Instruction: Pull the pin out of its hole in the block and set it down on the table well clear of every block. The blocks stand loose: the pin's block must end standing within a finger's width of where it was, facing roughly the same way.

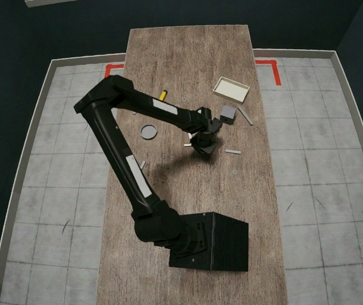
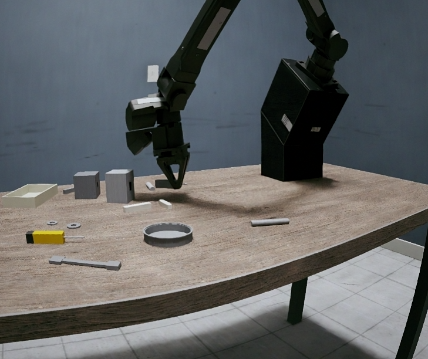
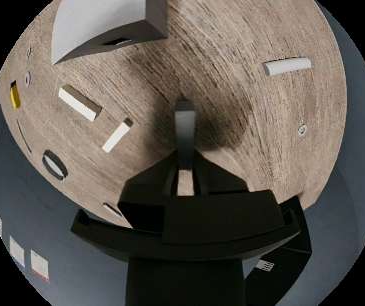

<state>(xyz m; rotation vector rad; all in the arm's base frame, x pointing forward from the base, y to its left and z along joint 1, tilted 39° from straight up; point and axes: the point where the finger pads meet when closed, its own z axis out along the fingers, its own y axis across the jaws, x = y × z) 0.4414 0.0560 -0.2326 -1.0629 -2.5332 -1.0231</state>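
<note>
My gripper is now 12 cm short of the light grey block and 6 cm to the left of it. From my hand the other things lie so: grey ring dish (24 cm to the left, 16 cm ahead, 2 cm below); darker grey block (18 cm ahead, 15 cm to the right); grey pin (2 cm to the right, 2 cm ahead).
</note>
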